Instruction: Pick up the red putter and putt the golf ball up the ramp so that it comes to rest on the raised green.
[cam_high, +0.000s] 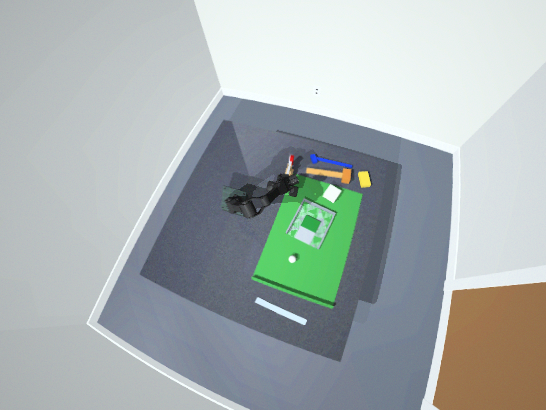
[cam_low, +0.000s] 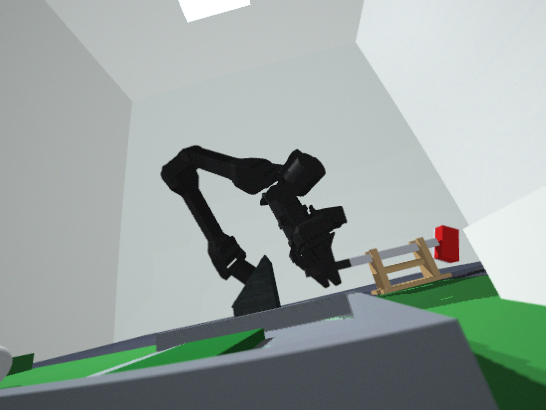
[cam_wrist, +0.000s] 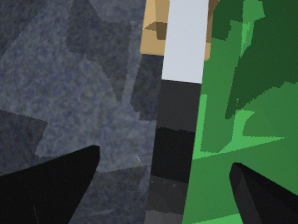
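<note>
My gripper tip is 3 cm past the red putter, 11 cm to the right of it and 3 cm below it. The rest, counted from my gripper tip: blue tool (18 cm ahead, 35 cm to the left, 2 cm below); then wooden putter stand (3 cm behind, 13 cm to the left); then white cube (28 cm ahead, 13 cm to the left, 1 cm below).
</note>
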